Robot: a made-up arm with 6 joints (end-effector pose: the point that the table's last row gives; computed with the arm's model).
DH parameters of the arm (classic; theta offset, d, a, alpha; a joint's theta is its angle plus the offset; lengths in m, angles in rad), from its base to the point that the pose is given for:
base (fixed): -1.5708 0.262 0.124 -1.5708
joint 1: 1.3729 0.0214 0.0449 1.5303
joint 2: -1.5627 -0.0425 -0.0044 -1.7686
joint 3: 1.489 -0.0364 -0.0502 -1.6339
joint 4: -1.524 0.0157 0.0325 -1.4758
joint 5: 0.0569 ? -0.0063 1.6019
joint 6: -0.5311 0 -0.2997 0
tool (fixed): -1.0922 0.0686 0 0
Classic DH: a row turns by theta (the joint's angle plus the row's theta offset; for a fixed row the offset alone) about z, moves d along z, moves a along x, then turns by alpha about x.
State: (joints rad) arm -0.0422 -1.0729 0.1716 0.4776 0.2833 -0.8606
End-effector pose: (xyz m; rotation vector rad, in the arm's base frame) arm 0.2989 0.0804 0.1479 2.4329 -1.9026 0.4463
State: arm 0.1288 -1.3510 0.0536 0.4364 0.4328 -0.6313
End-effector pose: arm 0.2996 0.0706 0.1063 2.2604 -2.1345 -0.3575
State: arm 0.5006 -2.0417 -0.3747 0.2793 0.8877 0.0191
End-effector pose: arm 0.0935 0.1714 0.0021 1.2108 -1.5139 -1.9013
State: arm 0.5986 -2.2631 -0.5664 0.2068 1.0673 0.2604
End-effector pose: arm -0.0258 0.2141 0.0511 0.8964 -1.0408 -2.0607
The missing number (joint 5, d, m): 0.0385
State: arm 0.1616 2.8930 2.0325 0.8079 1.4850 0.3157
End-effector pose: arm 0.0884 -0.4103 0.2307 -0.0148 -0.5240 0.8035
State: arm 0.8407 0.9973 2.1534 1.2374 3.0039 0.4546
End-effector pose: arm 0.1927 -0.2852 0.3571 -0.1938 0.3463 1.2484
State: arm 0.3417 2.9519 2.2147 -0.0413 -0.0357 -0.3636
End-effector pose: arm -0.1207 -0.3012 0.0540 1.3309 1.0304 0.1317
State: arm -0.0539 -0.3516 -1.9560 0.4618 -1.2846 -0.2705
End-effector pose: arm 0.0597 -0.2708 0.4739 -0.5149 0.7438 0.1828
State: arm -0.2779 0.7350 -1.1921 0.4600 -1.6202 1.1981
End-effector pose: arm 0.1508 -0.3320 0.3428 -0.1750 -0.1144 1.0451
